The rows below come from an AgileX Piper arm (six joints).
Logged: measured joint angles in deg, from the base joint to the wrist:
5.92, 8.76, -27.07, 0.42, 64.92, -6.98
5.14, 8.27, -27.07, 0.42, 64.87, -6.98
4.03, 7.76, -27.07, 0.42, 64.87, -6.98
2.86, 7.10, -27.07, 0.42, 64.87, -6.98
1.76, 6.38, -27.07, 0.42, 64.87, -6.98
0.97, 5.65, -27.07, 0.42, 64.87, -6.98
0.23, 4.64, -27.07, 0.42, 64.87, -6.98
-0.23, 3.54, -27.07, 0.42, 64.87, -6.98
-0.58, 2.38, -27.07, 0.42, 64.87, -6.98
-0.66, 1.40, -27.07, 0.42, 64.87, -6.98
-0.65, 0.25, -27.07, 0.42, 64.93, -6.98
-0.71, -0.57, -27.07, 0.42, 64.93, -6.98
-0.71, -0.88, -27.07, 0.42, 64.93, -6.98
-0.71, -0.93, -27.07, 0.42, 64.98, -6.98
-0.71, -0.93, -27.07, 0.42, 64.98, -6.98
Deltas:
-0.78, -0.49, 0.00, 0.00, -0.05, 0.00
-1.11, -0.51, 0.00, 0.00, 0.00, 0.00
-1.17, -0.66, 0.00, 0.00, 0.00, 0.00
-1.10, -0.72, 0.00, 0.00, 0.00, 0.00
-0.79, -0.73, 0.00, 0.00, 0.00, 0.00
-0.74, -1.01, 0.00, 0.00, 0.00, 0.00
-0.46, -1.10, 0.00, 0.00, 0.00, 0.00
-0.35, -1.16, 0.00, 0.00, 0.00, 0.00
-0.08, -0.98, 0.00, 0.00, 0.00, 0.00
0.01, -1.15, 0.00, 0.00, 0.06, 0.00
-0.06, -0.82, 0.00, 0.00, 0.00, 0.00
0.00, -0.31, 0.00, 0.00, 0.00, 0.00
0.00, -0.05, 0.00, 0.00, 0.05, 0.00
0.00, 0.00, 0.00, 0.00, 0.00, 0.00

